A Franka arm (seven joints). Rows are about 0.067 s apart.
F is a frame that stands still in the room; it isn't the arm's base.
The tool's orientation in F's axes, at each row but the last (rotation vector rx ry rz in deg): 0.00 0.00 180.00; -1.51 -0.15 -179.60; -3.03 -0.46 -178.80; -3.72 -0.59 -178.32
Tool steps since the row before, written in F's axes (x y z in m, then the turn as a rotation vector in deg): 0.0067 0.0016 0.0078 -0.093 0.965 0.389; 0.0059 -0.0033 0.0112 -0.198 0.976 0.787; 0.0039 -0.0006 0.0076 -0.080 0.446 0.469; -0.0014 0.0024 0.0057 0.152 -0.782 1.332
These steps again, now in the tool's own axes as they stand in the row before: -0.0067 -0.0016 0.0078 0.093 -0.965 0.389; -0.0057 0.0034 0.0113 0.205 -0.976 0.785; -0.0036 0.0007 0.0077 0.087 -0.445 0.468; 0.0016 -0.0024 0.0057 -0.074 0.794 1.331
